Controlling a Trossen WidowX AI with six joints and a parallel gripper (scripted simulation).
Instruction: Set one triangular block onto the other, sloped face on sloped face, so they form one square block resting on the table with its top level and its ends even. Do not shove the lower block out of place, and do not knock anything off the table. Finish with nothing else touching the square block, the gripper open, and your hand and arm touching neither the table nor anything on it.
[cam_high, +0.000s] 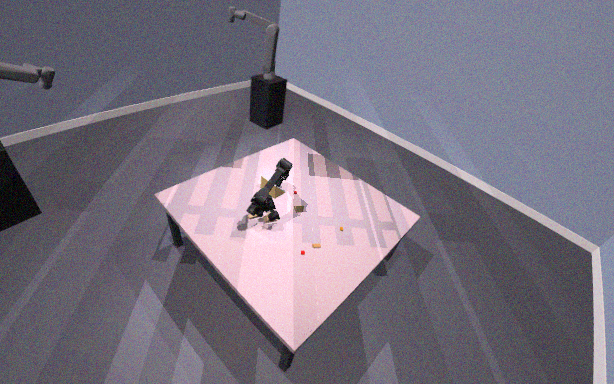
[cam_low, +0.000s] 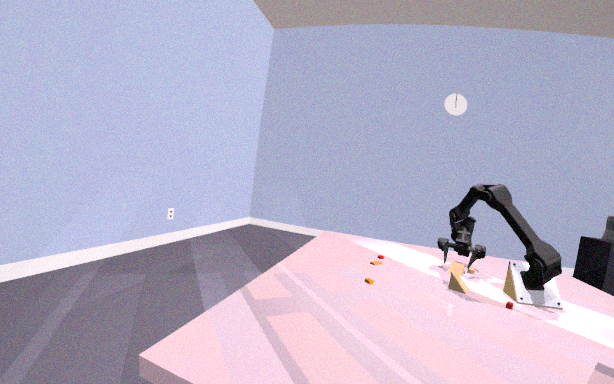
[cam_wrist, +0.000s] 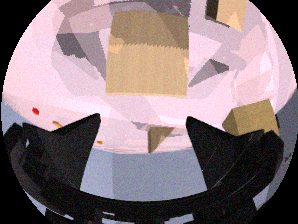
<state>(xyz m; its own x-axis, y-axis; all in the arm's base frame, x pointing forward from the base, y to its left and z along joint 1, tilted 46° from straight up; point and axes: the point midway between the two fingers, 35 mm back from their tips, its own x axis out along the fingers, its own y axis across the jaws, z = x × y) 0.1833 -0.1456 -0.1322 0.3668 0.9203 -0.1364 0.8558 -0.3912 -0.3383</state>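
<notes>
Now: gripper tip 20 mm past the tan triangular block, 40 mm to the left of it and 20 mm above it. The rest, counted from my gripper tip: red cube: 80 mm behind, 270 mm to the left, 30 mm below; then orange bit: 350 mm ahead, 220 mm to the left, 30 mm below.
</notes>
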